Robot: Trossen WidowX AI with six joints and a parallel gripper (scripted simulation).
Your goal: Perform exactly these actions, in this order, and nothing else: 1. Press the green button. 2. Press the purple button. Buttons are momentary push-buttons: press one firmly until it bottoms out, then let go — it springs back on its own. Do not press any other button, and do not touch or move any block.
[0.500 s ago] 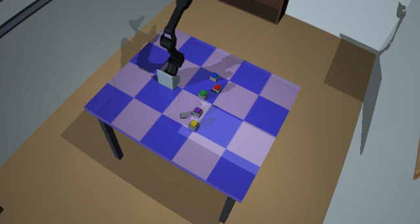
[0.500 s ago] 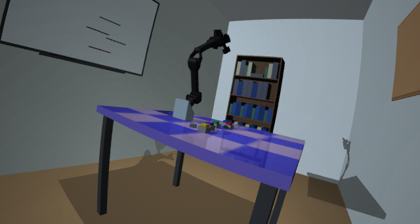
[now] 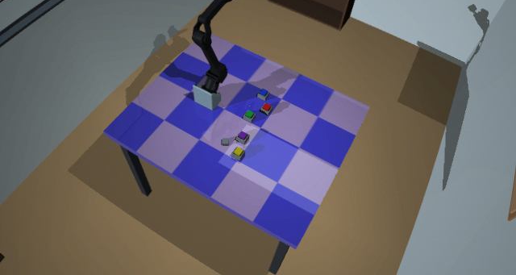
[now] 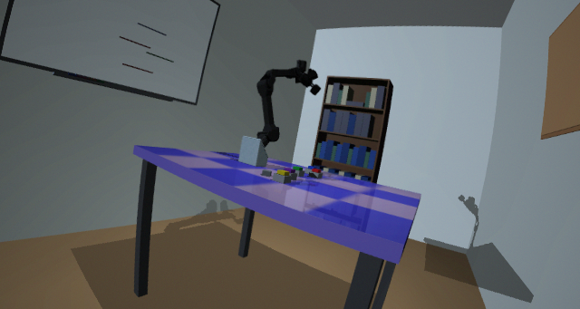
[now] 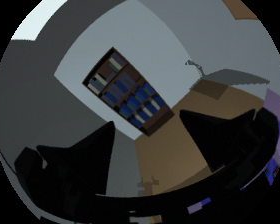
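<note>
The green button lies 49 cm below my gripper tip, 44 cm to the right of it and 30 cm ahead of it. Also, from my gripper tip: red button (49 cm below, 34 cm to the right, 34 cm ahead); small grey block (63 cm to the right, 51 cm below, 30 cm ahead); purple button (56 cm to the right, 49 cm below, 35 cm ahead).
</note>
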